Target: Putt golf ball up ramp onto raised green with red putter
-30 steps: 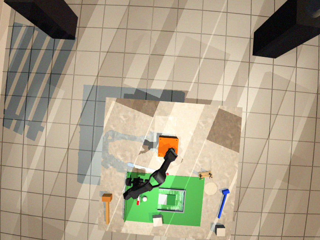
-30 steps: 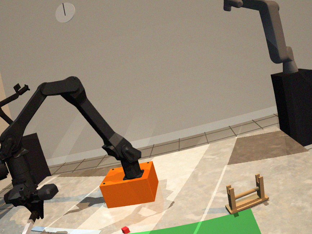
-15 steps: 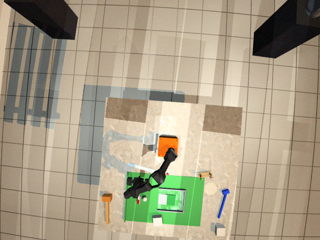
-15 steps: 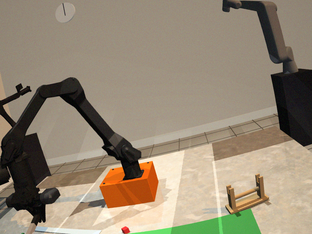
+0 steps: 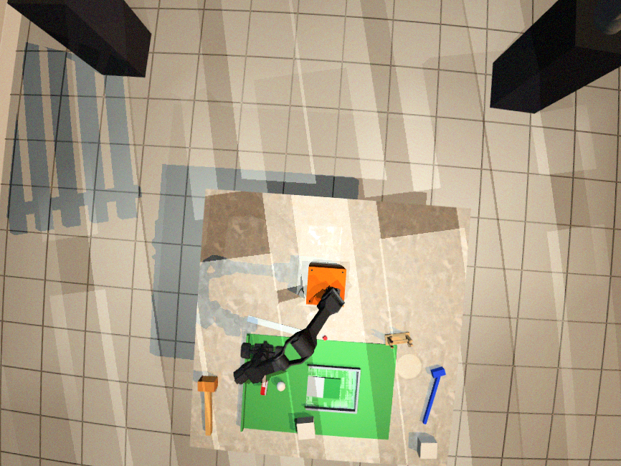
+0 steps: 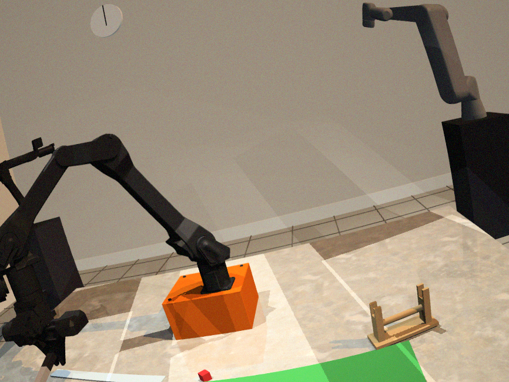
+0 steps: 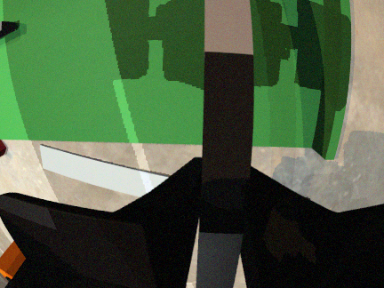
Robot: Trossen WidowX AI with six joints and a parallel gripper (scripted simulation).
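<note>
Right now my gripper tip is 70 mm past the white strip, 30 mm to the right of it and 70 mm above it. Also, from my gripper tip: red putter (120 mm ahead, 10 mm to the left); then white golf ball (220 mm ahead, 80 mm to the left, 50 mm below); then small red cube (40 mm behind, 270 mm to the left, 60 mm below).
</note>
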